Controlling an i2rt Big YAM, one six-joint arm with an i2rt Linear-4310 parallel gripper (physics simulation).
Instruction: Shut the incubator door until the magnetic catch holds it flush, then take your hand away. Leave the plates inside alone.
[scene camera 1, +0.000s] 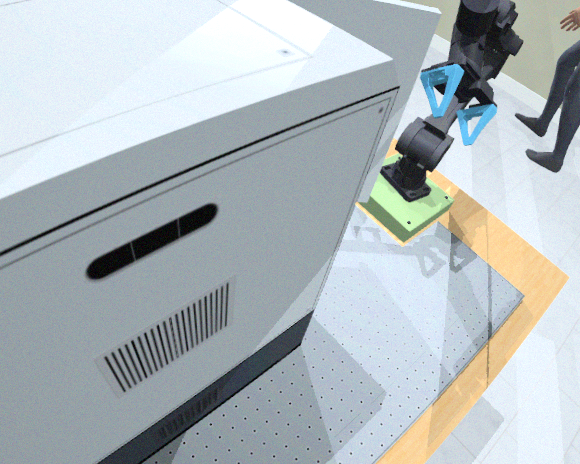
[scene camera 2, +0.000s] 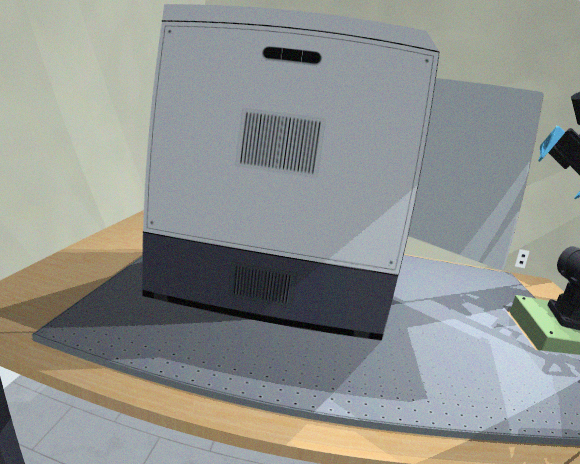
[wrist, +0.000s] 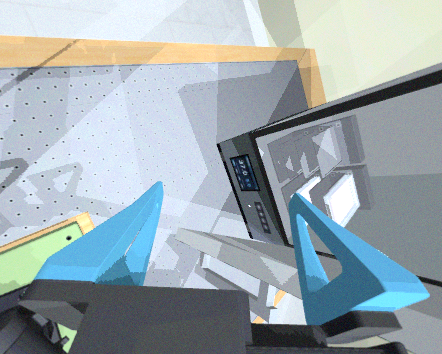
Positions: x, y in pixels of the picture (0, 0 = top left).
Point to a grey perforated plate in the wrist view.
95, 139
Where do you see an incubator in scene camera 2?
289, 157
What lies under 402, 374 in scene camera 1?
A grey perforated plate.
